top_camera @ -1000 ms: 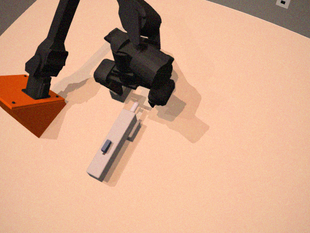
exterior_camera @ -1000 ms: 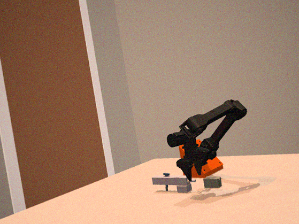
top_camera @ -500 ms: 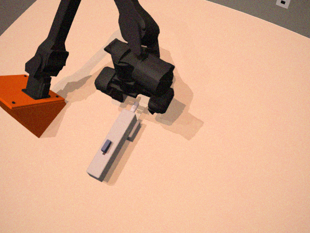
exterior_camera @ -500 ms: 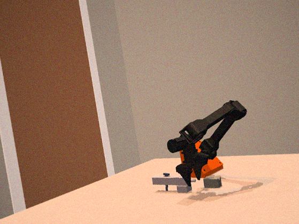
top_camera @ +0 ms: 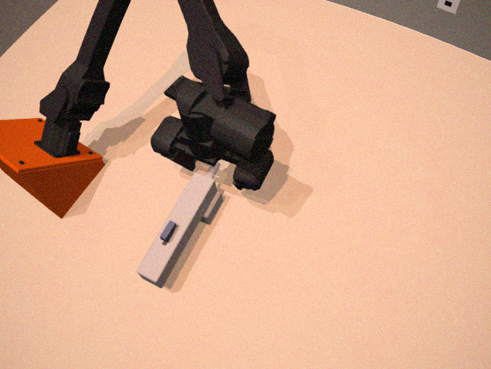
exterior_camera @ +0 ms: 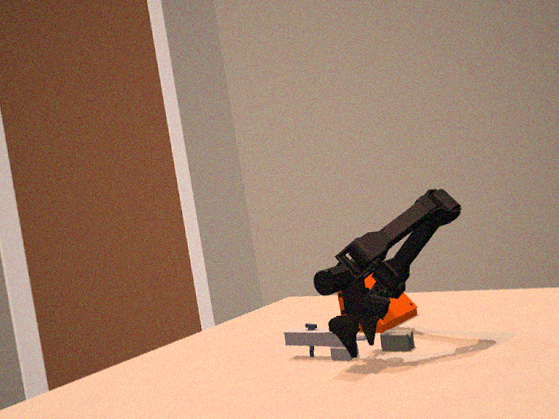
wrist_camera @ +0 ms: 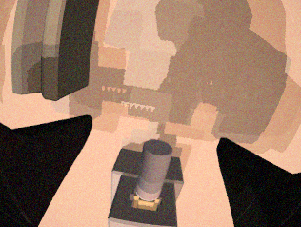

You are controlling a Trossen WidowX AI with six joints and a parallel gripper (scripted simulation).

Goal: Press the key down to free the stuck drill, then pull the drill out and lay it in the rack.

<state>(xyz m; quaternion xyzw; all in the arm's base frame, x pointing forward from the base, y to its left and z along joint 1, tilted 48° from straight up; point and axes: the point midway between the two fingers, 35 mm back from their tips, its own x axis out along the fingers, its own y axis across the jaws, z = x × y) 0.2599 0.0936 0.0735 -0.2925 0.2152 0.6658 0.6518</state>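
My gripper tip is 50 mm to the left of the drill, 30 mm below it and 10 mm short of it. From my gripper tip the other things lie so: small blue key: 140 mm to the right, 30 mm above, 10 mm ahead; long grey housing: 110 mm to the right, 30 mm above, 10 mm ahead; grey rack: 80 mm behind, 50 mm to the left.
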